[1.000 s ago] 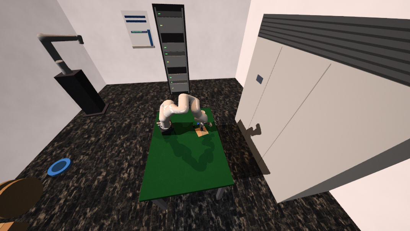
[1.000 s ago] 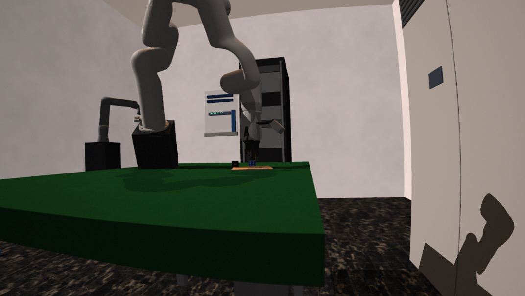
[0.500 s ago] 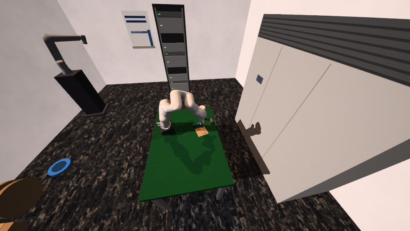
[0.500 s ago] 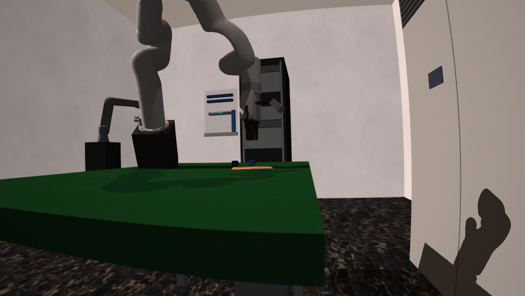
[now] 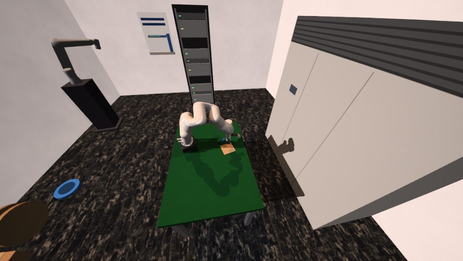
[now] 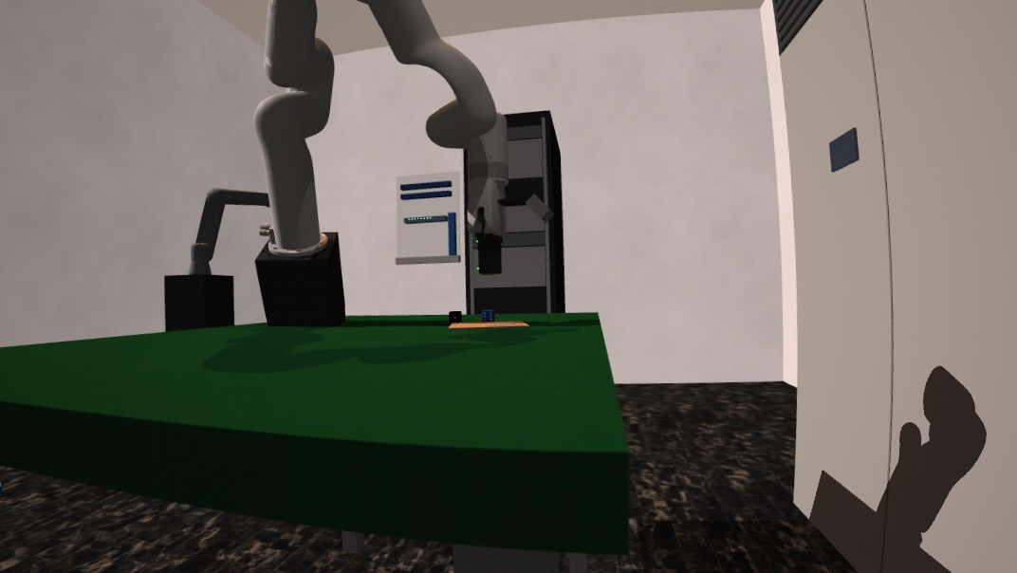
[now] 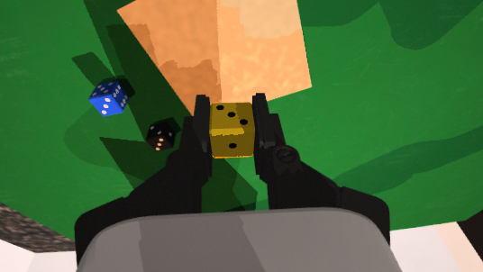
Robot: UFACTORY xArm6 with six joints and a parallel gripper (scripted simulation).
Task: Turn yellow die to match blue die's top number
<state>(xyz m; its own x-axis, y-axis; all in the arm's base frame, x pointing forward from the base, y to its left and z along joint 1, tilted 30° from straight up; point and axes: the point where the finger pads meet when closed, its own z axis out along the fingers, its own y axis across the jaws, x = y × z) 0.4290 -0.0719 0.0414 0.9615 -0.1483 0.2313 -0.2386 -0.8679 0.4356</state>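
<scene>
The mat is 1 cm behind my hand and 12 cm below it. The rest, counted from my hand: black die (9 cm behind, 11 cm to the left, 11 cm below); then yellow die (1 cm below); then blue die (2 cm behind, 13 cm to the left, 11 cm below).
</scene>
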